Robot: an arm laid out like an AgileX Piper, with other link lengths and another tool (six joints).
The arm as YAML. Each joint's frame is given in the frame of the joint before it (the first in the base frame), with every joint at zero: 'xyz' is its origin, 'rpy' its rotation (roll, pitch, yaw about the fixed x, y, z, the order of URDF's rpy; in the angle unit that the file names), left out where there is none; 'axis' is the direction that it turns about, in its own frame. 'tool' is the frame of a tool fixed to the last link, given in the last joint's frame.
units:
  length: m
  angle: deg
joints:
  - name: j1
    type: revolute
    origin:
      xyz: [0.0, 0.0, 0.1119]
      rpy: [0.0, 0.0, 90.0]
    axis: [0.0, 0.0, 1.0]
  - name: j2
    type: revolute
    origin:
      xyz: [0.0, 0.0, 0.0]
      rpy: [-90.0, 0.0, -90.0]
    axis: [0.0, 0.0, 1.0]
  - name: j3
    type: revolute
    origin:
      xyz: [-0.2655, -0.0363, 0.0]
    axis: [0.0, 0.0, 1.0]
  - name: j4
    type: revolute
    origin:
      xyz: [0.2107, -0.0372, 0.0]
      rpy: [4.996, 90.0, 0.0]
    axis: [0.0, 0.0, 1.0]
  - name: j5
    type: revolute
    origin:
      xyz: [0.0, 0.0, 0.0]
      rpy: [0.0, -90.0, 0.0]
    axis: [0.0, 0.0, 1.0]
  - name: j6
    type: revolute
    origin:
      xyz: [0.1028, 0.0, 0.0]
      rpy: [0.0, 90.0, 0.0]
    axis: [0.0, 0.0, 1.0]
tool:
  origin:
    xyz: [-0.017, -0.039, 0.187]
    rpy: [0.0, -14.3, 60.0]
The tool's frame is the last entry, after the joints.
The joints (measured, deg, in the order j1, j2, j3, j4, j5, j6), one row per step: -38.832 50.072 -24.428 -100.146 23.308 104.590; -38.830 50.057 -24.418 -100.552 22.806 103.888; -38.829 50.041 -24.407 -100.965 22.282 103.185; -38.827 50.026 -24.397 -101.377 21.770 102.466; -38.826 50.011 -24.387 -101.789 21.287 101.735; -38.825 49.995 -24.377 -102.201 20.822 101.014; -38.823 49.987 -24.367 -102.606 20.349 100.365; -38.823 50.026 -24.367 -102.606 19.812 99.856; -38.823 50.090 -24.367 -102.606 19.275 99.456; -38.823 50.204 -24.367 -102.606 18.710 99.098; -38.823 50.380 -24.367 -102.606 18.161 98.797; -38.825 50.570 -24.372 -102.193 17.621 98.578; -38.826 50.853 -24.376 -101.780 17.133 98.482; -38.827 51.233 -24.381 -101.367 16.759 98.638; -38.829 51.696 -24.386 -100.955 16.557 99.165; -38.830 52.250 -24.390 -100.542 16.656 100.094; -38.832 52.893 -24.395 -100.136 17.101 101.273; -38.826 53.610 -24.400 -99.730 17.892 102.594
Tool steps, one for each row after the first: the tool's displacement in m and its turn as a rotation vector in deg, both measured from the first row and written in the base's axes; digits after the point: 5 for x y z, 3 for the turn. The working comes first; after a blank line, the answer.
Tool pose at each row, in the base's axes (x y z in m, rotation vector in deg; the steps are taken from these numbers as rounded here): 0.19961 -0.28838 0.24298 20.140 98.312 -65.448; 0.20245 -0.28654 0.24268 18.761 98.737 -65.501; 0.20534 -0.28460 0.24231 17.359 99.156 -65.536; 0.20816 -0.28265 0.24192 15.943 99.569 -65.586; 0.21084 -0.28076 0.24154 14.527 99.973 -65.671; 0.21341 -0.27889 0.24115 13.126 100.357 -65.766; 0.21596 -0.27701 0.24068 11.794 100.711 -65.811; 0.21832 -0.27526 0.23943 10.995 101.029 -65.493; 0.22064 -0.27357 0.23807 10.300 101.322 -65.115; 0.22312 -0.27185 0.23640 9.627 101.647 -64.670; 0.22559 -0.27026 0.23440 9.017 102.009 -64.191; 0.22760 -0.26894 0.23196 8.939 102.317 -63.460; 0.22951 -0.26793 0.22911 9.010 102.664 -62.691; 0.23102 -0.26749 0.22595 9.396 103.001 -61.888; 0.23185 -0.26786 0.22268 10.253 103.266 -61.065; 0.23150 -0.26947 0.21938 11.682 103.444 -60.341; 0.22984 -0.27238 0.21607 13.544 103.576 -59.844; 0.22689 -0.27644 0.21276 15.725 103.673 -59.628

0.00284 0.00184 -0.00030 -0.422 0.796 0.790; 0.00573 0.00378 -0.00067 -0.844 1.595 1.599; 0.00855 0.00573 -0.00106 -1.282 2.408 2.402; 0.01123 0.00762 -0.00144 -1.740 3.234 3.180; 0.01380 0.00949 -0.00183 -2.204 4.051 3.938; 0.01635 0.01137 -0.00230 -2.624 4.808 4.682; 0.01871 0.01312 -0.00355 -2.643 5.222 5.315; 0.02103 0.01481 -0.00491 -2.597 5.560 5.921; 0.02351 0.01653 -0.00658 -2.491 5.895 6.547; 0.02598 0.01812 -0.00858 -2.322 6.227 7.147; 0.02799 0.01944 -0.01102 -1.819 6.237 7.578; 0.02990 0.02045 -0.01387 -1.214 6.213 7.933; 0.03141 0.02089 -0.01703 -0.461 6.060 8.113; 0.03224 0.02052 -0.02030 0.469 5.679 8.026; 0.03189 0.01891 -0.02360 1.548 5.068 7.536; 0.03023 0.01600 -0.02691 2.668 4.363 6.643; 0.02728 0.01194 -0.03022 3.757 3.638 5.381
